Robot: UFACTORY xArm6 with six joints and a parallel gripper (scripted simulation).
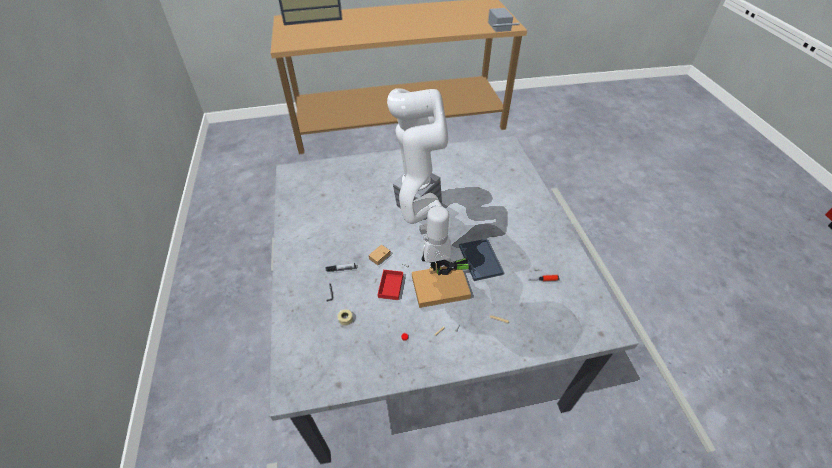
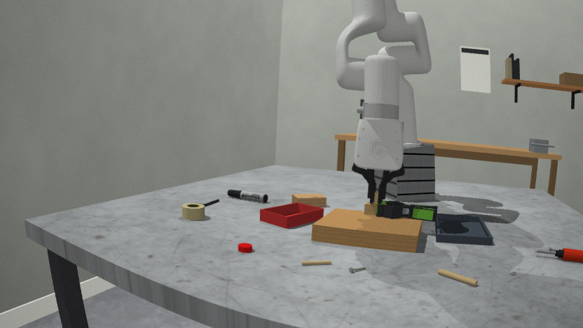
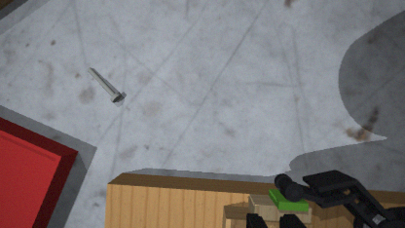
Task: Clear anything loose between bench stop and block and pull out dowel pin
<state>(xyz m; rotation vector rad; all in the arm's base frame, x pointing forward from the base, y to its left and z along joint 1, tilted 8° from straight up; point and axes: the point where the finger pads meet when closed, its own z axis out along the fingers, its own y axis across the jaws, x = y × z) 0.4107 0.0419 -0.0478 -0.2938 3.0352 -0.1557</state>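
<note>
Right now my hand is 20 mm above the dowel pin. Also, from my hand: red tray 180 mm to the right, 70 mm below, 40 mm ahead; bench board 50 mm below, 50 mm ahead, 10 mm to the left; wooden block 40 mm below.
</note>
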